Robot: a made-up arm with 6 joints. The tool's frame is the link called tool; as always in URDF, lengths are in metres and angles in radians. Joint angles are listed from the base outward.
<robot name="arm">
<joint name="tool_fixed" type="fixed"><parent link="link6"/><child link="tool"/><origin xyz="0 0 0"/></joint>
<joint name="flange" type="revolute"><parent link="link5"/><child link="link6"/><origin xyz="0.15 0 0"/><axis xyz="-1 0 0"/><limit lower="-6.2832" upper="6.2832"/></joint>
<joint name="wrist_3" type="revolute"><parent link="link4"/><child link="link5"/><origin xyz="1.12 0 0"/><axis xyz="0 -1 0"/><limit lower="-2.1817" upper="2.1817"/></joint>
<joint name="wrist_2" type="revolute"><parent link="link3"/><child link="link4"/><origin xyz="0 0 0.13"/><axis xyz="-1 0 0"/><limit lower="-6.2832" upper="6.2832"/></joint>
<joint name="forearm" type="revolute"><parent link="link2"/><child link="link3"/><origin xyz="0 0 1.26"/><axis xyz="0 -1 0"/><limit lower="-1.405" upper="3.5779"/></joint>
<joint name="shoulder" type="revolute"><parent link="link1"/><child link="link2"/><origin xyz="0.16 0 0"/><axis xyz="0 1 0"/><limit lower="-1.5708" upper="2.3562"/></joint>
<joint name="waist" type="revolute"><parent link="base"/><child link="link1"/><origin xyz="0 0 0.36"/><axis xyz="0 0 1"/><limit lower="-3.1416" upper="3.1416"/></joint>
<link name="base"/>
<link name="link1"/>
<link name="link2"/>
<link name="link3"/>
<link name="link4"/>
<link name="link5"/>
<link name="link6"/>
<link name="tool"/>
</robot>
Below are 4 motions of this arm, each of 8 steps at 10 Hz.
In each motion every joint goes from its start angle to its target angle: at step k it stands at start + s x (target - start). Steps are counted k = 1, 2, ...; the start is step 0. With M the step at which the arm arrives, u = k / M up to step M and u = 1 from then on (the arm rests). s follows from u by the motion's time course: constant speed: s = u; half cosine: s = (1 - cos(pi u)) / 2; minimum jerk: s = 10 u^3 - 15 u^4 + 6 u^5.
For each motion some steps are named. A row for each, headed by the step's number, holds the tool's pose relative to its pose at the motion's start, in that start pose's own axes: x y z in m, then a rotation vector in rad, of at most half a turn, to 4 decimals.
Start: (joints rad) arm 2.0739 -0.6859 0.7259 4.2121 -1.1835 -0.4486
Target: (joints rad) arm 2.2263 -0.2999 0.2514 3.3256 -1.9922 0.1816
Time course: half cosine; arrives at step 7
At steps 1, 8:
1: -0.0233 -0.0308 0.0490 0.0223 0.0325 0.0228
8: -0.5421 -0.8450 0.6592 -0.0128 0.1751 0.9197

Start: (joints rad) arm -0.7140 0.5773 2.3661 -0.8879 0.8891 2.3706
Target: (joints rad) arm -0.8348 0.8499 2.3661 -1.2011 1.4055 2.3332
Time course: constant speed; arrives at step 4
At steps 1, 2, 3, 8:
1: -0.0913 0.0818 -0.0971 -0.0043 0.1083 -0.0092
2: -0.1824 0.1545 -0.2049 -0.0218 0.2203 -0.0232
3: -0.2731 0.2172 -0.3222 -0.0524 0.3346 -0.0433
8: -0.3627 0.2688 -0.4476 -0.0959 0.4498 -0.0707

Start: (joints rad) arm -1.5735 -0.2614 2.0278 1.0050 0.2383 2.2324
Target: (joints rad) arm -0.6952 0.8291 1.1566 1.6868 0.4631 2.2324
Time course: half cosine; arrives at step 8
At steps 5, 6, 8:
5: -1.3886 -1.2388 1.4720 0.6120 -1.0298 -0.4131
6: -1.7079 -1.7930 1.2894 0.8475 -1.1279 -0.6591
8: -1.9376 -2.2492 0.9371 1.0730 -1.1449 -0.9172

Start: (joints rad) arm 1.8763 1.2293 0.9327 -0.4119 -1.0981 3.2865
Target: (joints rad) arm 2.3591 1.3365 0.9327 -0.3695 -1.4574 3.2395
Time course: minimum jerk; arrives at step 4
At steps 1, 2, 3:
1: 0.0666 -0.1067 0.0215 -0.0389 -0.0657 -0.0094
2: 0.3028 -0.5059 0.1607 -0.1901 -0.3172 -0.0225
3: 0.5051 -0.8771 0.3838 -0.3435 -0.5653 0.0014

